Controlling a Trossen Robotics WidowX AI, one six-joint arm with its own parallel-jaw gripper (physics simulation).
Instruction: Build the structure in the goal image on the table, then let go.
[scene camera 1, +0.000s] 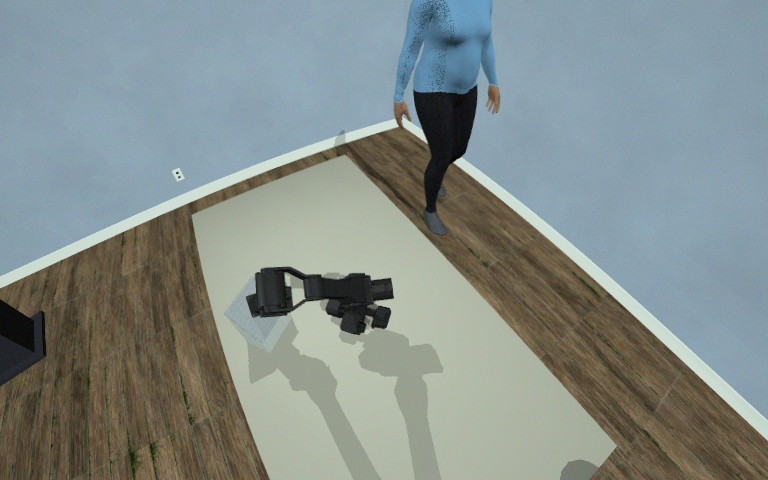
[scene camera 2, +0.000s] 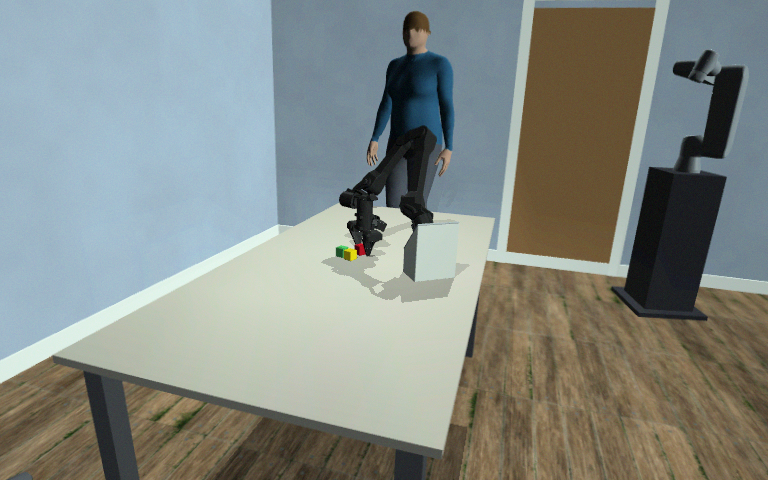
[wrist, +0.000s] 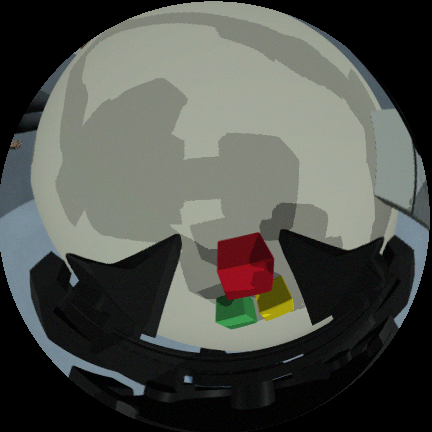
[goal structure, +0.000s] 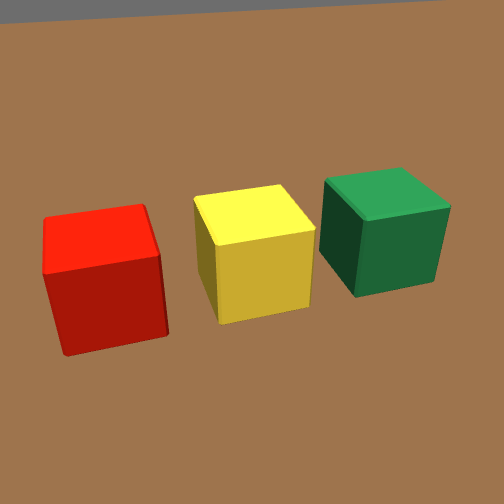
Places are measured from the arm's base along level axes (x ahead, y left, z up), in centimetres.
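Pixels of known places: gripper, fingertip midpoint: (scene camera 2: 363, 252) (wrist: 231, 237); arm's base, origin of the base link: (scene camera 2: 426, 234).
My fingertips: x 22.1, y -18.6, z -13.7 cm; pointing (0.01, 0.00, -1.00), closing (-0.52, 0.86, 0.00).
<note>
For each thing: its top centre in the pictures, then the offset to it from my fingertips. Level surfaces: height alone.
- red cube, middle of its top: (wrist: 248, 283) (scene camera 2: 360, 245) dy +1.4, dx +0.8, dz +3.4 cm
- table, its level: dz +0.1 cm
- green cube, middle of its top: (wrist: 236, 323) (scene camera 2: 342, 247) dy +5.0, dx +7.0, dz +3.4 cm
- yellow cube, middle of its top: (wrist: 278, 311) (scene camera 2: 350, 250) dy +7.7, dx +3.7, dz +3.4 cm
A red cube (scene camera 2: 360, 249) (wrist: 245, 281) appears to rest on the table (scene camera 2: 254, 339) (scene camera 1: 481, 396). A green cube (scene camera 2: 340, 251) (wrist: 233, 318) and a yellow cube (scene camera 2: 350, 254) (wrist: 275, 301) sit close together beside it. My gripper (scene camera 2: 363, 250) (wrist: 231, 237) points down over the red cube and is open. In the wrist view the red cube shows between the two fingers, with a gap on each side. The cubes are hidden under the arm in scene camera 1.
A white slanted box (scene camera 1: 269, 332) (scene camera 2: 437, 251) (wrist: 395, 160) stands on the table near the arm's base. One person (scene camera 2: 419, 84) stands behind the table, another (scene camera 1: 453, 56) beside it. A dark pedestal (scene camera 2: 673, 243) with a grey arm stands on the floor at the right.
</note>
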